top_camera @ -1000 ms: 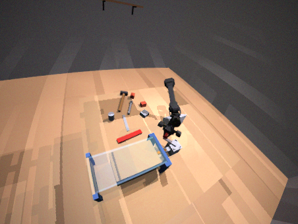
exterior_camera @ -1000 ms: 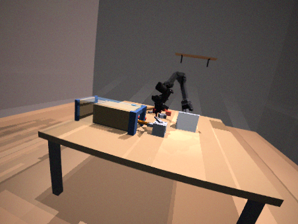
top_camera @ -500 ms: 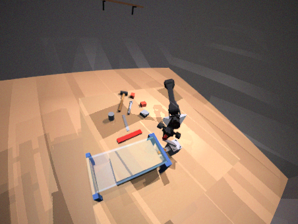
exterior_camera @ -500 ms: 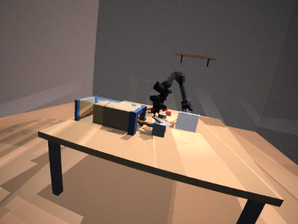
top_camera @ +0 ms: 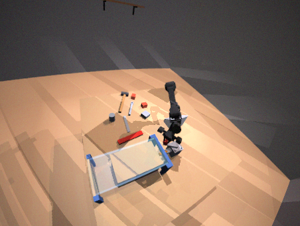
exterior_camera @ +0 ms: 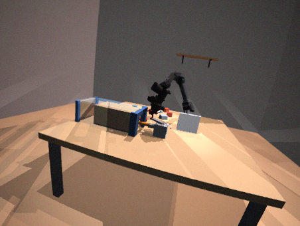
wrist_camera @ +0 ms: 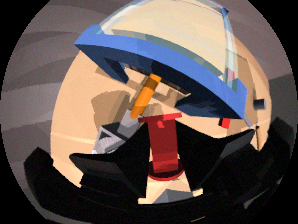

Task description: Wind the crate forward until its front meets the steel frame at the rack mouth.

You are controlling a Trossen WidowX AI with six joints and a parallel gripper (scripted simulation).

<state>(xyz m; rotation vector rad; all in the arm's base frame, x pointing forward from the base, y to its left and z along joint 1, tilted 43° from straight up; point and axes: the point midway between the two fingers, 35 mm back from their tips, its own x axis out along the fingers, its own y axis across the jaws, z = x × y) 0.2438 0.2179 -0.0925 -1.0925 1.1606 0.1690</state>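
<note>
The winch handle is 5 cm behind my gripper tip and 2 cm below it. Round my gripper tip: red grip: 1 cm behind, 1 cm to the right; blue frame: 5 cm ahead, 5 cm to the left, 2 cm below; grey winch: 12 cm behind, 2 cm to the left, 10 cm below.
</note>
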